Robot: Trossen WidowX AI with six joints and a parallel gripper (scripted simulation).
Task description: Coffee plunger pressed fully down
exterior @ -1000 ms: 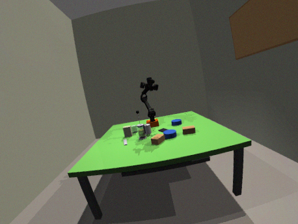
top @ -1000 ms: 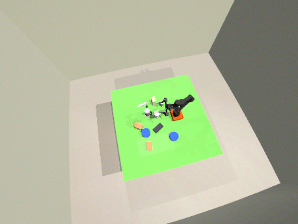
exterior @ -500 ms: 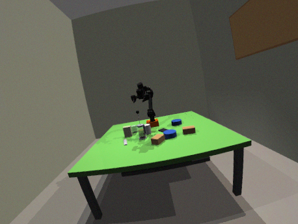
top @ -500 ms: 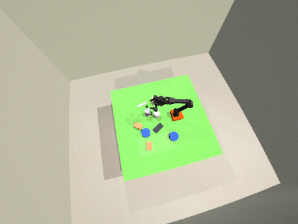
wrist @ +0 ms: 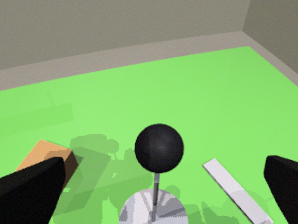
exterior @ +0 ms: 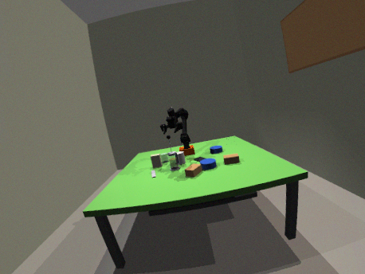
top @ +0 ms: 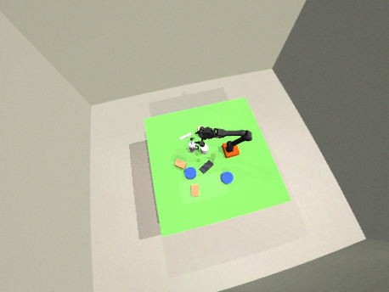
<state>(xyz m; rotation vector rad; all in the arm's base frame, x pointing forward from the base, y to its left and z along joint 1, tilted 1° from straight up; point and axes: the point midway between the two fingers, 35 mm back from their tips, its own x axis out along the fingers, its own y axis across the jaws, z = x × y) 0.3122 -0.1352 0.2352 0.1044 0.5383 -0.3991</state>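
Right now the coffee press is 1 cm ahead of my gripper tip and 16 cm below it. Also, from my gripper tip: white bar: 5 cm ahead, 18 cm to the right, 29 cm below; then dark flat plate: 5 cm behind, 23 cm to the left, 28 cm below.
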